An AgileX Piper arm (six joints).
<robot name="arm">
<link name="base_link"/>
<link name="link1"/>
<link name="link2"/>
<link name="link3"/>
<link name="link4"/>
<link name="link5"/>
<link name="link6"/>
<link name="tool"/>
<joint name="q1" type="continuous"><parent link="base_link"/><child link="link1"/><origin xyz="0.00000 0.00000 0.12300"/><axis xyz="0 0 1"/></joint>
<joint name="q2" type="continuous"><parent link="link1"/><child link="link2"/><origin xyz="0.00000 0.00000 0.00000"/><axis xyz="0 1 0"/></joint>
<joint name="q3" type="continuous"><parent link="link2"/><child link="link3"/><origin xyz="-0.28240 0.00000 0.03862"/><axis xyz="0 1 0"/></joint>
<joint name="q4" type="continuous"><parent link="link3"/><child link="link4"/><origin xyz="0.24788 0.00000 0.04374"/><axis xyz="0.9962 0 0.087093"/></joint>
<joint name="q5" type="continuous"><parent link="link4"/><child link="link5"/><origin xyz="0.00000 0.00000 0.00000"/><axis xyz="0 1 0"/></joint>
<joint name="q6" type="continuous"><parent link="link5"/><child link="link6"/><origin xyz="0.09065 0.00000 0.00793"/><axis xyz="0.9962 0 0.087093"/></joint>
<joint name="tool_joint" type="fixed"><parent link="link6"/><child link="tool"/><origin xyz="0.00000 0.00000 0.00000" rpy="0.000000 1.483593 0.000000"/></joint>
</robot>
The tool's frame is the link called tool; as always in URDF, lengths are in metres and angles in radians. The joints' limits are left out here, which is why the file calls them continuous.
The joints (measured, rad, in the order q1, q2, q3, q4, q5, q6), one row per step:
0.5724, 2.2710, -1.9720, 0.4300, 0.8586, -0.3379
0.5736, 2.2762, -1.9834, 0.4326, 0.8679, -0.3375
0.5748, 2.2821, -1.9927, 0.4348, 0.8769, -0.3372
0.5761, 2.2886, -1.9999, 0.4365, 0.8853, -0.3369
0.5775, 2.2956, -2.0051, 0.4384, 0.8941, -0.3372
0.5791, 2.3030, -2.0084, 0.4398, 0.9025, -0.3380
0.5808, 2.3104, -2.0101, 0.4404, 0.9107, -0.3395
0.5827, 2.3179, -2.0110, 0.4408, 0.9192, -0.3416
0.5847, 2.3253, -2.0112, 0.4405, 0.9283, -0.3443
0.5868, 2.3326, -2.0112, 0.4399, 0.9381, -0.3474
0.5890, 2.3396, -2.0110, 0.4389, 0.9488, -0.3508
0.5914, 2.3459, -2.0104, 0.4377, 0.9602, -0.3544
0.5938, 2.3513, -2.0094, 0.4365, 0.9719, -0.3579
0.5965, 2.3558, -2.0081, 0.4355, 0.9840, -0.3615
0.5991, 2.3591, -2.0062, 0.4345, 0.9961, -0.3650
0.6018, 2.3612, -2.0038, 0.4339, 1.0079, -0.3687
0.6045, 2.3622, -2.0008, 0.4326, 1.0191, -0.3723
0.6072, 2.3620, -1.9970, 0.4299, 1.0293, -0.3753
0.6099, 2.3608, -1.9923, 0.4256, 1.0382, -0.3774
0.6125, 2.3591, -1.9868, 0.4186, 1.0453, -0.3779
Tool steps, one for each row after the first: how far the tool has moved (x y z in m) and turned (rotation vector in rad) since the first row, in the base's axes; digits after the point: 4 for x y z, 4 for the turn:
0.0002, 0.0013, 0.0004, 0.0017, 0.0039, 0.0041
0.0003, 0.0025, -0.0001, 0.0016, 0.0097, 0.0084
0.0003, 0.0037, -0.0015, -0.0001, 0.0169, 0.0125
0.0000, 0.0048, -0.0038, -0.0033, 0.0264, 0.0174
-0.0004, 0.0058, -0.0069, -0.0080, 0.0370, 0.0228
-0.0010, 0.0068, -0.0104, -0.0144, 0.0479, 0.0290
-0.0017, 0.0077, -0.0143, -0.0217, 0.0594, 0.0360
-0.0026, 0.0086, -0.0183, -0.0302, 0.0713, 0.0440
-0.0036, 0.0094, -0.0223, -0.0393, 0.0834, 0.0528
-0.0048, 0.0102, -0.0263, -0.0492, 0.0959, 0.0623
-0.0062, 0.0109, -0.0300, -0.0593, 0.1085, 0.0726
-0.0077, 0.0116, -0.0334, -0.0692, 0.1209, 0.0830
-0.0094, 0.0123, -0.0364, -0.0789, 0.1333, 0.0939
-0.0113, 0.0128, -0.0389, -0.0881, 0.1452, 0.1046
-0.0132, 0.0134, -0.0409, -0.0965, 0.1563, 0.1154
-0.0152, 0.0138, -0.0425, -0.1050, 0.1663, 0.1260
-0.0172, 0.0141, -0.0437, -0.1139, 0.1747, 0.1359
-0.0192, 0.0142, -0.0447, -0.1235, 0.1816, 0.1448
-0.0210, 0.0141, -0.0457, -0.1345, 0.1867, 0.1519

